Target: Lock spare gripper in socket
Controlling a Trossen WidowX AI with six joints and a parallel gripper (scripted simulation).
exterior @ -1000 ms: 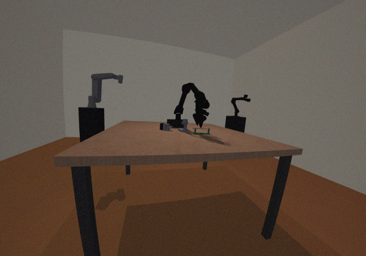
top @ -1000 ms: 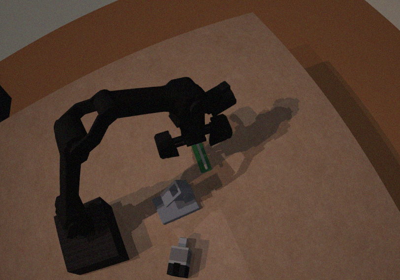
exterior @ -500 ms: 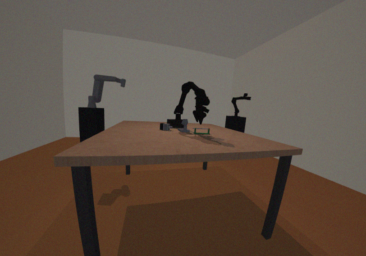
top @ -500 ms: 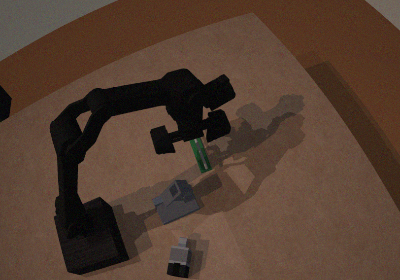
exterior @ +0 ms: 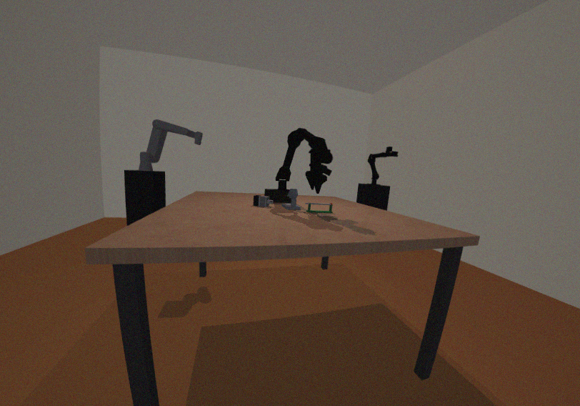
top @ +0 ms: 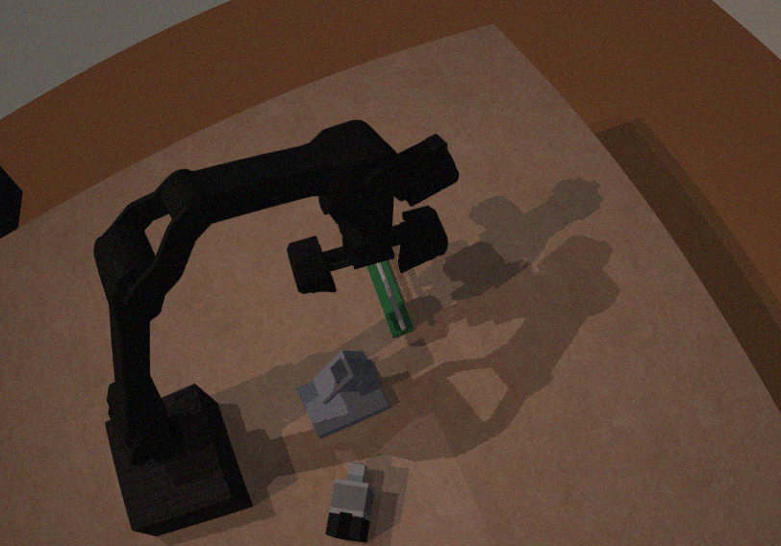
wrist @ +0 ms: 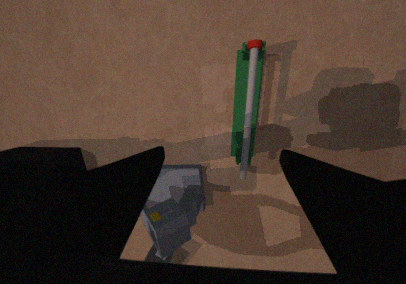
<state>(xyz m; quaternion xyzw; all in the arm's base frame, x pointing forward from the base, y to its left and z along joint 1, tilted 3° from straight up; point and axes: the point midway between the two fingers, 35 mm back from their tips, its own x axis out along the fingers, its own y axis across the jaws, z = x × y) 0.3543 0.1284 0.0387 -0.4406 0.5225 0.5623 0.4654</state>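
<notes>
The spare gripper lies 270 mm to the right of my gripper tip, 110 mm behind it and 80 mm below it. Round my gripper tip: green cradle (80 mm below, 30 mm to the left, 20 mm ahead); then grey mount (110 mm to the right, 70 mm behind, 50 mm below).
</notes>
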